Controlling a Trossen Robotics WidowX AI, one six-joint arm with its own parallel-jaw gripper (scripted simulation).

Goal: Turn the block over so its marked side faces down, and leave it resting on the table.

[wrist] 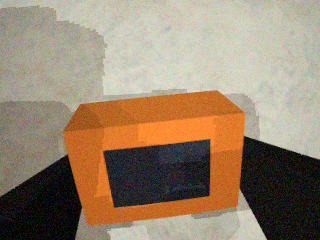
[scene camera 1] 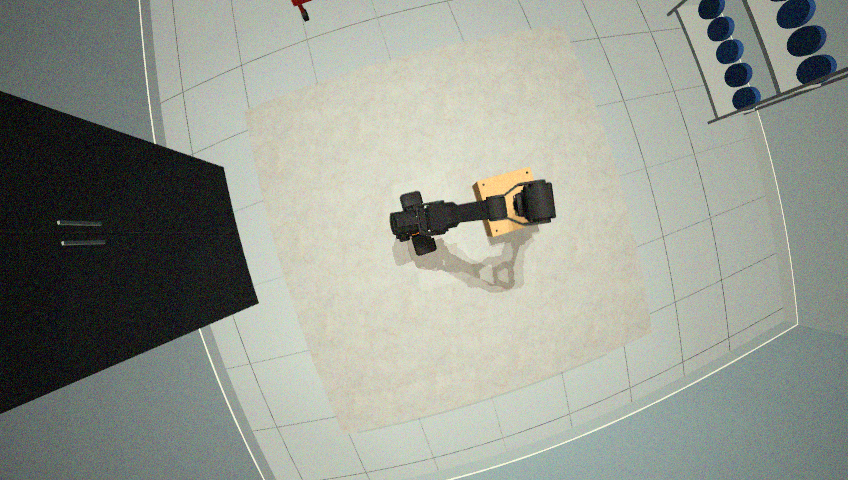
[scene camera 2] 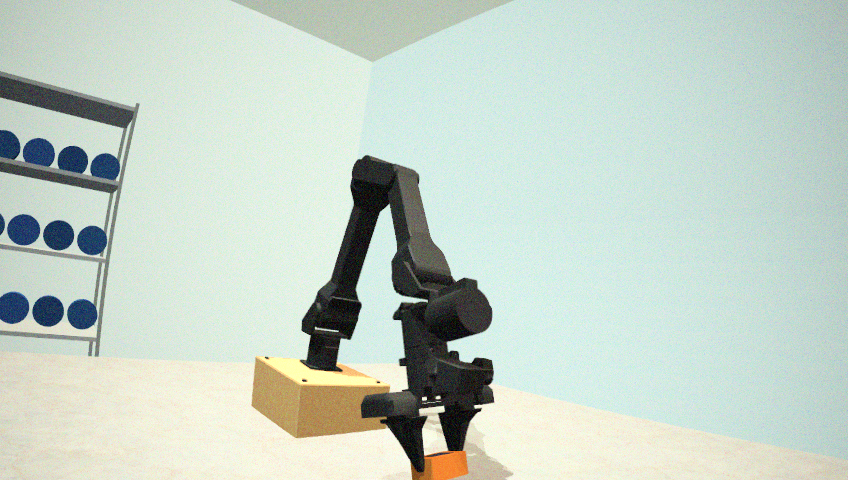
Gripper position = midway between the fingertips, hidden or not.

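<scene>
An orange block is held by the gripper (scene camera 1: 410, 226).
</scene>
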